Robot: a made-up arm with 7 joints. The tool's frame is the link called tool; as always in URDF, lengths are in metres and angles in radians. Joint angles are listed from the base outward.
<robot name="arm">
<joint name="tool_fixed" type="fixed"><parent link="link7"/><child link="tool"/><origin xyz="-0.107 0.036 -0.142"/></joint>
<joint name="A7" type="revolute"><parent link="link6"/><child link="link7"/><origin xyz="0.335 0 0.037"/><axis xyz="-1 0 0"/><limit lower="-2.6" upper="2.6"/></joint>
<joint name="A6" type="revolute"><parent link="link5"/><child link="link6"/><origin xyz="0.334 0.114 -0.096"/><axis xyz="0 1 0"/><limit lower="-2.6" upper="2.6"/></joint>
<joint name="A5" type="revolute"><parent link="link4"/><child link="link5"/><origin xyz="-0.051 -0.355 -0.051"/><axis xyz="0 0 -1"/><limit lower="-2.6" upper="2.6"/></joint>
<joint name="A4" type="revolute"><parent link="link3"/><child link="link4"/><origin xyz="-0.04 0.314 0.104"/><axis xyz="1 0 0"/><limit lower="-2.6" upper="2.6"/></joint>
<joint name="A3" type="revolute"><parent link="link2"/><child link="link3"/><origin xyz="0.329 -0.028 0.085"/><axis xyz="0 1 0"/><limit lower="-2.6" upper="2.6"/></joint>
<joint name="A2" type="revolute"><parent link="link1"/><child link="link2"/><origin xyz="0.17 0 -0.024"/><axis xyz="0 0 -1"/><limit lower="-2.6" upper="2.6"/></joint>
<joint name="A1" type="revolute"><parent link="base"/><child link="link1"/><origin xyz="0 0 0.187"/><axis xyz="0 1 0"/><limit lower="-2.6" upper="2.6"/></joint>
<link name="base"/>
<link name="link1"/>
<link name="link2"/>
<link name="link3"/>
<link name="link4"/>
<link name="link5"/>
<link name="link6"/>
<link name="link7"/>
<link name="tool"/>
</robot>
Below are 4 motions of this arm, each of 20 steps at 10 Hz.
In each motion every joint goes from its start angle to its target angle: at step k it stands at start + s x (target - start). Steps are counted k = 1, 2, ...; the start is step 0. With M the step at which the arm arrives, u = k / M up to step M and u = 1 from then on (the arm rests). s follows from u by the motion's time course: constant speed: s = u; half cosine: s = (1 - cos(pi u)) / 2; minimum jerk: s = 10 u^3 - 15 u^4 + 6 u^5.
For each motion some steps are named. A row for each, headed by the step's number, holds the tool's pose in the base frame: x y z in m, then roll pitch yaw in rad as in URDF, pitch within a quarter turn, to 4 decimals.
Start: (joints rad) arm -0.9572 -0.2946 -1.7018 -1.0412 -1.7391 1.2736 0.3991
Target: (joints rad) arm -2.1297 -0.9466 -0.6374 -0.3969 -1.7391 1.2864 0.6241
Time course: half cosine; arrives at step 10
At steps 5, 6, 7, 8, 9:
5: 0.2081 0.1966 0.6765 -2.7592 -1.1108 0.3075
6: 0.1412 0.2400 0.6587 3.1136 -1.0547 0.5618
7: 0.0949 0.2693 0.6268 2.8382 -0.9887 0.6694
8: 0.0691 0.2843 0.5943 2.6702 -0.9423 0.6897
9: 0.0578 0.2897 0.5717 2.5810 -0.9193 0.6793

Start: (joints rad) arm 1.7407 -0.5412 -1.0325 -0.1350 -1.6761 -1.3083 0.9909
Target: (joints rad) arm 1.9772 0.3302 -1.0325 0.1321 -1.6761 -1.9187 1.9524
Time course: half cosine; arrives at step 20
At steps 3, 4, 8, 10, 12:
3: -0.0051 0.3958 0.0906 0.9857 -0.9017 -0.1416
4: -0.0020 0.3892 0.0736 0.9292 -0.8825 -0.1425
8: 0.0017 0.3302 -0.0259 0.5875 -0.7788 -0.1591
10: -0.0084 0.2797 -0.0798 0.3772 -0.7274 -0.1761
12: -0.0273 0.2205 -0.1246 0.1671 -0.6862 -0.1960

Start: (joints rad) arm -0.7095 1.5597 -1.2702 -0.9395 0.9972 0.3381 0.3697
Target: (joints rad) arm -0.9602 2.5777 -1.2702 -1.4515 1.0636 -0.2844 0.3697
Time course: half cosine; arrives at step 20
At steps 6, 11, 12, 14, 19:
6: -0.4506 0.2367 0.4525 0.2491 -0.1467 2.5639
11: -0.3078 0.3854 0.6797 -0.0499 -0.6106 2.1791
12: -0.2761 0.3838 0.7358 -0.1104 -0.7259 2.1323
14: -0.2238 0.3507 0.8381 -0.2391 -0.9475 2.0886
19: -0.1712 0.2389 0.9690 -0.6160 -1.2712 2.2616

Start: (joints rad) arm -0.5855 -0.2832 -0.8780 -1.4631 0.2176 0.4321 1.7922
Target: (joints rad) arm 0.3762 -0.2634 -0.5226 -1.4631 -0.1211 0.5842 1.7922
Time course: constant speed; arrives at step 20
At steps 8, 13, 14, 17, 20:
8: 0.3198 0.1026 1.0116 -2.7070 -0.8344 -0.4418
13: 0.5936 0.1221 0.8693 -2.9336 -0.4571 -0.3315
14: 0.6412 0.1256 0.8293 -2.9696 -0.3805 -0.3221
17: 0.7653 0.1351 0.6897 -3.0713 -0.1504 -0.3097
20: 0.8565 0.1433 0.5268 3.1108 0.0784 -0.3177

